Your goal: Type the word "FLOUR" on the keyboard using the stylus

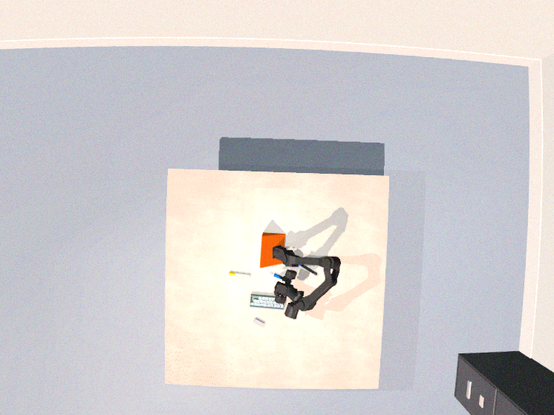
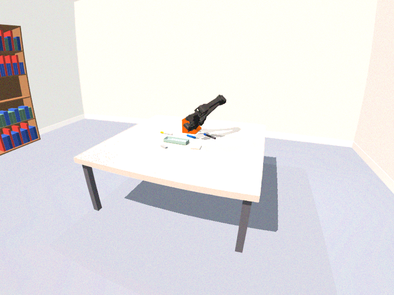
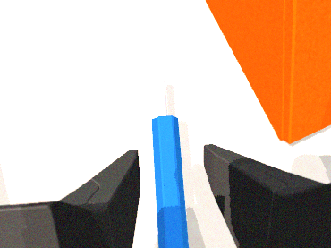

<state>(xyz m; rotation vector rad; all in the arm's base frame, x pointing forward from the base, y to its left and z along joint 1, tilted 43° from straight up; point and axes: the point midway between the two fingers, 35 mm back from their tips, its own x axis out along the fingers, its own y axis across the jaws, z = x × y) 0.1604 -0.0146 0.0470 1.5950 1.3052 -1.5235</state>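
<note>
My gripper tip is now 40 mm above the blue stylus, 10 mm to the left of it and 10 mm past it. The rest, counted from my gripper tip: dark pen: 150 mm to the left, 60 mm behind, 40 mm below; grey piece: 270 mm ahead, 120 mm to the right, 40 mm below; yellow-tipped white pen: 240 mm to the right, 40 mm below, 20 mm behind.
</note>
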